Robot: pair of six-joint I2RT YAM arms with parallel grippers.
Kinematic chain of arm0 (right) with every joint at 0, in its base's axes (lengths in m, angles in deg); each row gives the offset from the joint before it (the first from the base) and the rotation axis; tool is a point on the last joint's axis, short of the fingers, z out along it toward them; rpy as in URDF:
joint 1: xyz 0 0 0.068 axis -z
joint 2: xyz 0.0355 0.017 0.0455 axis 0.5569 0.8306 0
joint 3: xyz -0.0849 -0.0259 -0.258 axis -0.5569 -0.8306 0
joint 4: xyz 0.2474 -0.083 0.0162 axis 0.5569 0.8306 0
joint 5: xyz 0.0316 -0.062 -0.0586 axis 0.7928 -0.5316 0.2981
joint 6: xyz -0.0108 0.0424 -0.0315 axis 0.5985 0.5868 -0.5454
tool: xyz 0 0 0 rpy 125.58 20.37 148.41
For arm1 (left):
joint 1: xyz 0 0 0.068 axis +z
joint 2: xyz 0.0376 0.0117 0.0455 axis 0.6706 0.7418 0
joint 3: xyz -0.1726 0.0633 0.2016 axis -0.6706 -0.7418 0
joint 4: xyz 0.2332 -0.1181 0.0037 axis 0.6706 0.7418 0
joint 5: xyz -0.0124 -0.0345 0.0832 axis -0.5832 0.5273 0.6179
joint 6: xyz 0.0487 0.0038 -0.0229 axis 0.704 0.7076 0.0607
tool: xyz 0 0 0 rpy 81.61 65.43 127.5
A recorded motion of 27 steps. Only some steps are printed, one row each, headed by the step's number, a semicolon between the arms.
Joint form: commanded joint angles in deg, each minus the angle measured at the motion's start. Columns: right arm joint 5, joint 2, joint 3, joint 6, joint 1, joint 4; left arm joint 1, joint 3, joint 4, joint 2, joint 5, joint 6.
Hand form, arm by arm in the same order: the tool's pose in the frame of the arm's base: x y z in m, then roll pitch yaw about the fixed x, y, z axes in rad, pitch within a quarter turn. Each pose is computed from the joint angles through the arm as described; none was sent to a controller.
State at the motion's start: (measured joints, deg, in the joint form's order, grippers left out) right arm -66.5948 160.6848 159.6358 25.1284 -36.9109 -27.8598; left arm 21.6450 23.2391 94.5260 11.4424 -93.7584 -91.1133
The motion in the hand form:
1: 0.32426 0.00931 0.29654 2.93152 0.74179 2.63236; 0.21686 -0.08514 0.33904 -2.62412 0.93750 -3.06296
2: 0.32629 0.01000 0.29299 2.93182 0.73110 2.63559; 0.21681 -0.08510 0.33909 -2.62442 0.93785 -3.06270
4: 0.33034 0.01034 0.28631 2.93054 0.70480 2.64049; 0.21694 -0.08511 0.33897 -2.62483 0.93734 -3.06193
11: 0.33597 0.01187 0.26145 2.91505 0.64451 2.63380; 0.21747 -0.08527 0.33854 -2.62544 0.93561 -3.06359
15: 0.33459 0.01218 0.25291 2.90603 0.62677 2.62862; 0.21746 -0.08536 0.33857 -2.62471 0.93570 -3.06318
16: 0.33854 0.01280 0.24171 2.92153 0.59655 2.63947; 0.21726 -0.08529 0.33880 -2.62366 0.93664 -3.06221
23: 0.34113 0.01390 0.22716 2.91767 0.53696 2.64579; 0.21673 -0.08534 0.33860 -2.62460 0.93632 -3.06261
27: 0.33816 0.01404 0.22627 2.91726 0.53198 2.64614; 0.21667 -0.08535 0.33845 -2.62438 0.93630 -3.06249
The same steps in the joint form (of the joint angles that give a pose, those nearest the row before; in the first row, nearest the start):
1: 1.54 2.21 -0.48 1.87 0.35 -1.48; 0.43 -0.97 -0.43 -0.03 -0.96 0.61
2: 1.83 2.82 -0.55 2.01 0.27 -1.62; 0.43 -0.97 -0.42 -0.05 -0.92 0.61
4: 2.72 4.12 -0.47 2.27 0.34 -1.53; 0.43 -0.97 -0.43 -0.02 -0.87 0.58
11: 4.68 6.58 -2.95 3.69 0.33 -3.71; 0.45 -0.97 -0.46 0.12 -0.95 0.60
15: 5.39 6.74 -4.56 4.23 0.35 -4.77; 0.43 -0.97 -0.48 0.12 -0.96 0.58
16: 5.67 8.55 -4.81 4.35 0.30 -4.97; 0.43 -0.97 -0.49 0.06 -0.95 0.57
23: 7.56 10.60 -5.30 5.02 0.33 -4.63; 0.36 -1.05 -0.44 -0.05 -0.87 0.54
27: 7.69 10.08 -6.00 5.11 0.30 -4.57; 0.35 -1.10 -0.47 -0.07 -0.87 0.53

